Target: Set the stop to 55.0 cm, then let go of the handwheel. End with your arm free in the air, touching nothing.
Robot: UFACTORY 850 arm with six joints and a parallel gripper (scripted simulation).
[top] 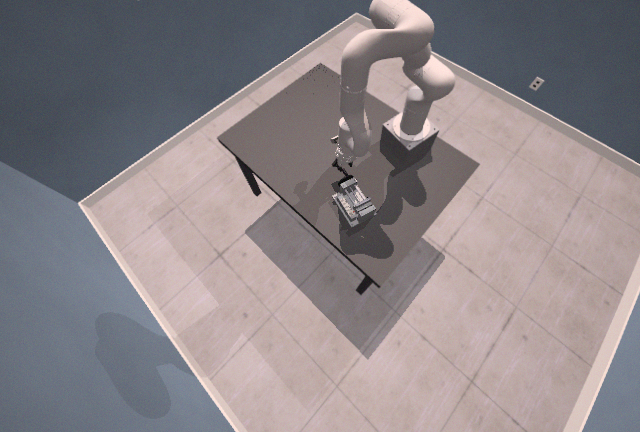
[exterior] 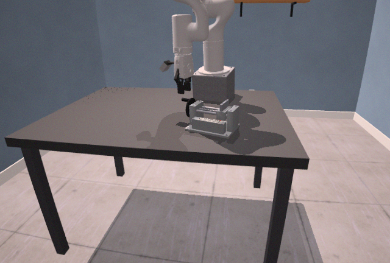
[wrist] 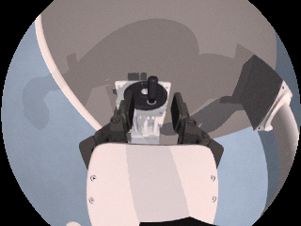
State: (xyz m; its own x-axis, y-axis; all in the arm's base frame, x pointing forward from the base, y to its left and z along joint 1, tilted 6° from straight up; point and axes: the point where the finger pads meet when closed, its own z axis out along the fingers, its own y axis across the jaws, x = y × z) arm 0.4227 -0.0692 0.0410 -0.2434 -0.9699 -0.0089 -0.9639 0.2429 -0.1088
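The dark handle is 10 mm to the left of my hand and 50 mm below it. From my hand the other things lie so: black handwheel (10 mm ahead, 20 mm to the left, 60 mm below); grey stop fixture (70 mm ahead, 190 mm to the left, 70 mm below).
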